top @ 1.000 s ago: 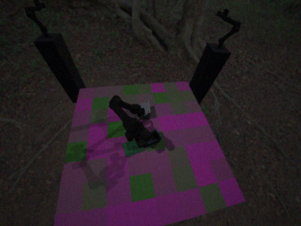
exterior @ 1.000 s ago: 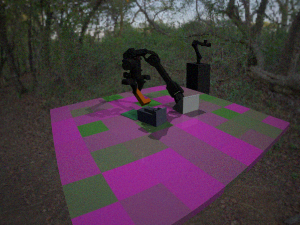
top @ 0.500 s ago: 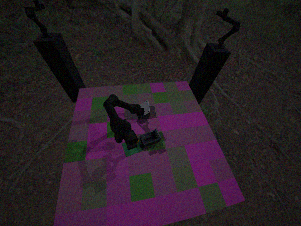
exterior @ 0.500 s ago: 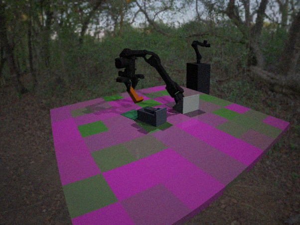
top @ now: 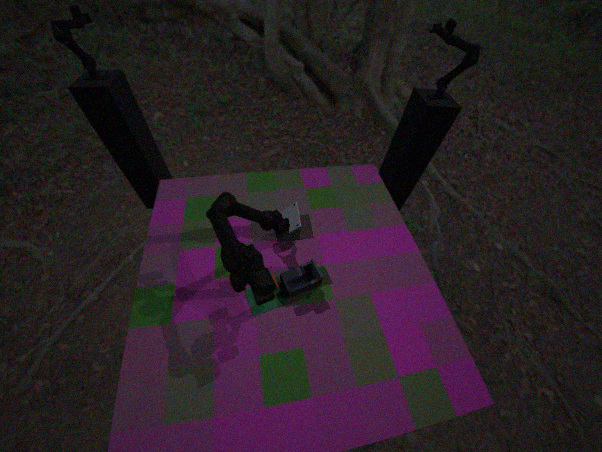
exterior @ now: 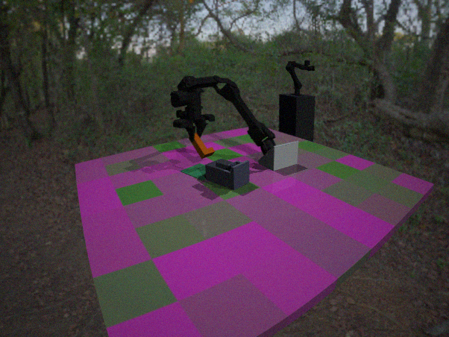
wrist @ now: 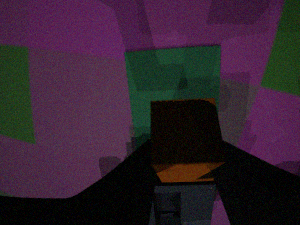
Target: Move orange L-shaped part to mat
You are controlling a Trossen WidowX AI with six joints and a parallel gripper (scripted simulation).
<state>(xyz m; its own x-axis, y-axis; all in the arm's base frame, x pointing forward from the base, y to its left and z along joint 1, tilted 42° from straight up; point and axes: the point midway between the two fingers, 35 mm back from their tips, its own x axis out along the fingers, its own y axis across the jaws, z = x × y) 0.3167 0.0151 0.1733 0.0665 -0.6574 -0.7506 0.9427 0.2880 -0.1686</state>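
My gripper tip is now 150 mm above the green mat, 20 mm to the right of it and 10 mm past it. Also, from my gripper tip: orange L-shaped part: 30 mm to the left, 30 mm below, 20 mm behind.
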